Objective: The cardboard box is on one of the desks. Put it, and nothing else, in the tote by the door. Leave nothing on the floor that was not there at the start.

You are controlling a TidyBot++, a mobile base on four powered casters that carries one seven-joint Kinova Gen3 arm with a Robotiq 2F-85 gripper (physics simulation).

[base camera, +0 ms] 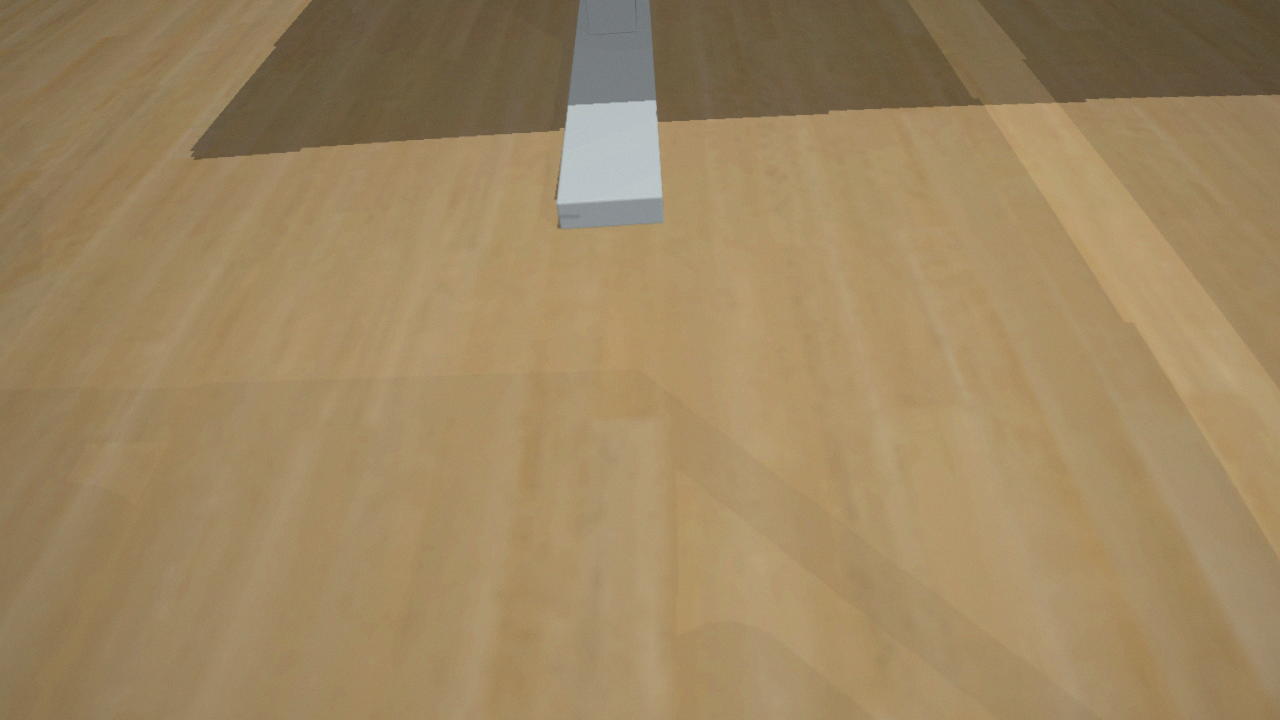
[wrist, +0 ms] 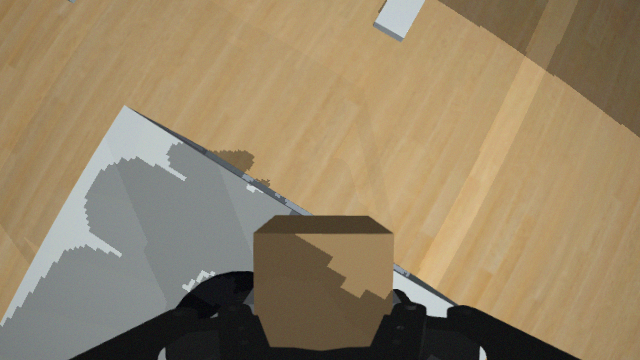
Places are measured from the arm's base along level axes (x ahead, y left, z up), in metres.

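Where they show: gripper, fingertip midpoint: [wrist: 322, 300].
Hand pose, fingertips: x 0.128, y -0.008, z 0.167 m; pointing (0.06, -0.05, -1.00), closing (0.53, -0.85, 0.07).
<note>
Each offset is from my fingertips to the top centre of the thing. "pt": to the spot under its first point. Level surfaces: height alone.
The cardboard box @[dy -0.001, dx -0.004, dz +0.049 m] [wrist: 323, 280] is a plain brown block in the lower middle of the wrist view. My gripper [wrist: 322, 300] is shut on it, with a black finger at each side of the box. The box is held above the edge of a light grey surface, apparently the top of my own base. The underside of the box is hidden. Neither the box nor my gripper shows in the base camera view. The tote and the door do not show in either view.
A light grey bar @[pt dy +0.068, dx +0.551, dz -0.538 m] [base camera: 611, 152] [wrist: 400, 19], like a desk foot, lies on the wooden floor @[dz -0.563 m] [base camera: 402, 295] [wrist: 300, 100] ahead. The light grey surface [wrist: 195, 215] fills the lower left of the wrist view and bears the arm's shadow. A broad shadow crosses the floor beyond.
</note>
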